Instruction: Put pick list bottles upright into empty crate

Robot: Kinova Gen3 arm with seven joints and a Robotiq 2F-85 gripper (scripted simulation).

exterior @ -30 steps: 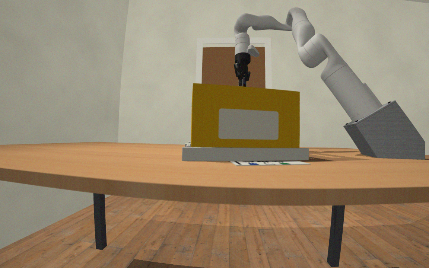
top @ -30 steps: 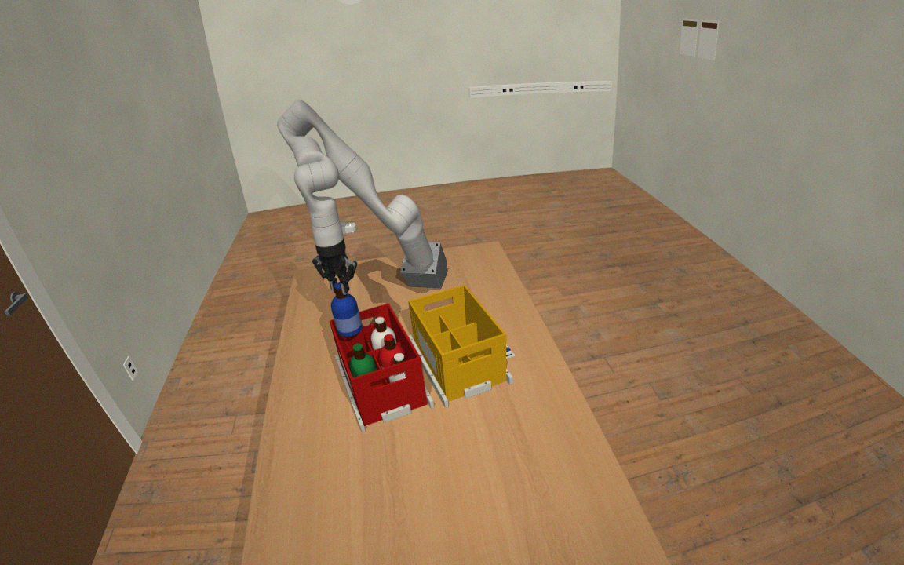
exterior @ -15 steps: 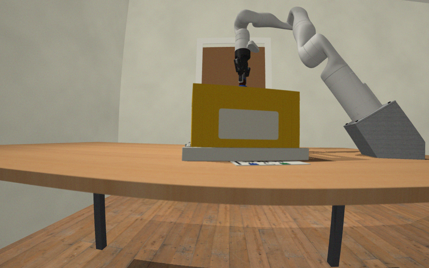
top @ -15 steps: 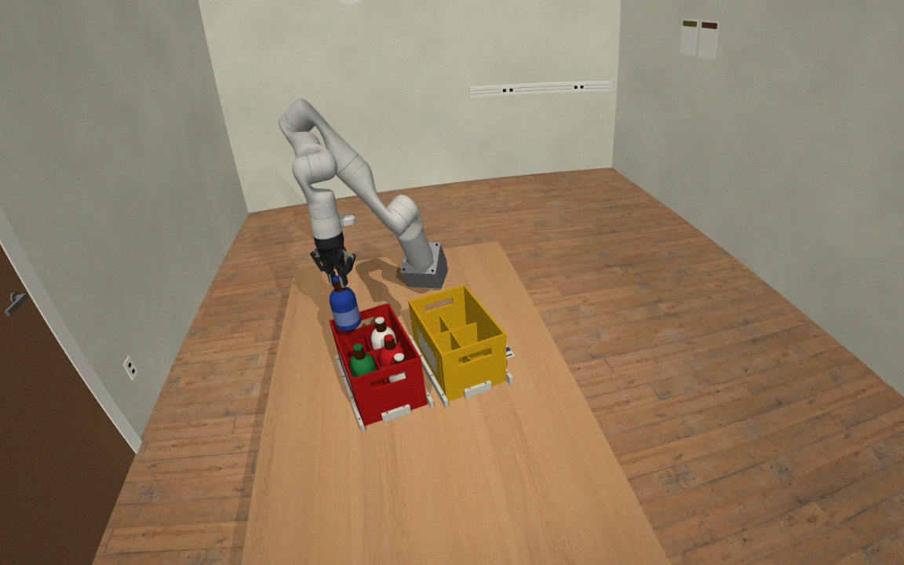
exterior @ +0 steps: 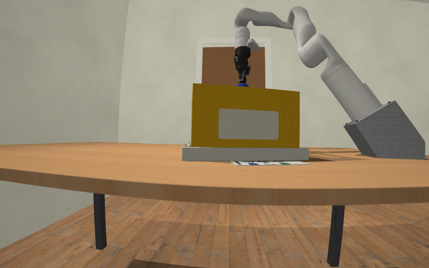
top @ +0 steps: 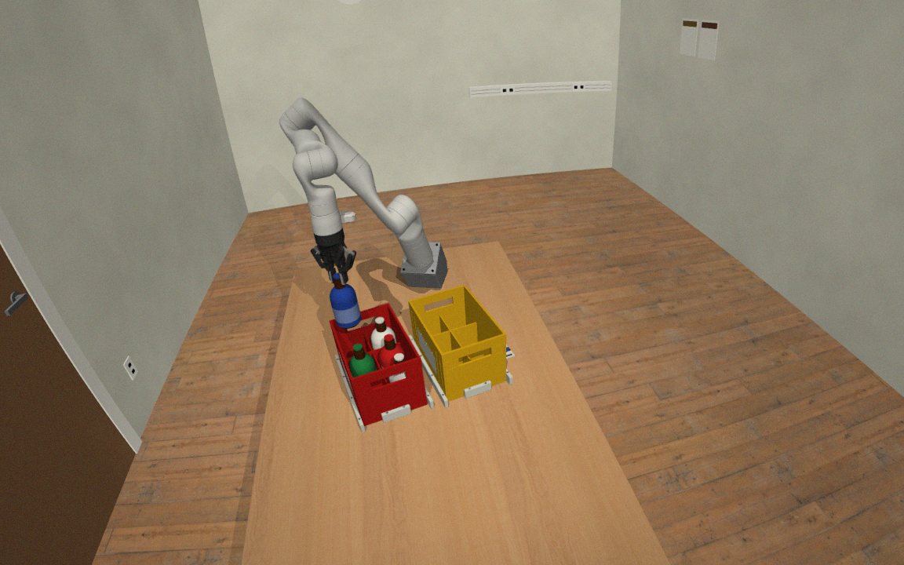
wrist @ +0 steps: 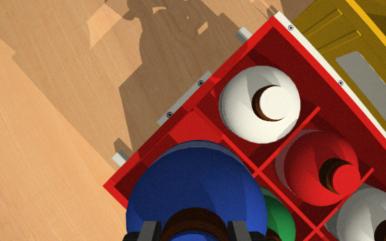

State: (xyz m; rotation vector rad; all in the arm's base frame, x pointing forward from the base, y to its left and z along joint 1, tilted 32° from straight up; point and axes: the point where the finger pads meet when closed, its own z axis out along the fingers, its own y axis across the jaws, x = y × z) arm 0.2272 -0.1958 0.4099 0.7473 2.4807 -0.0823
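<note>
My gripper is now 70 mm above the blue bottle. The rest, counted from my hand: red bottle (80 mm ahead, 100 mm to the left, 250 mm below); red crate (80 mm ahead, 50 mm to the left, 250 mm below); green bottle (90 mm ahead, 10 mm to the left, 250 mm below).
</note>
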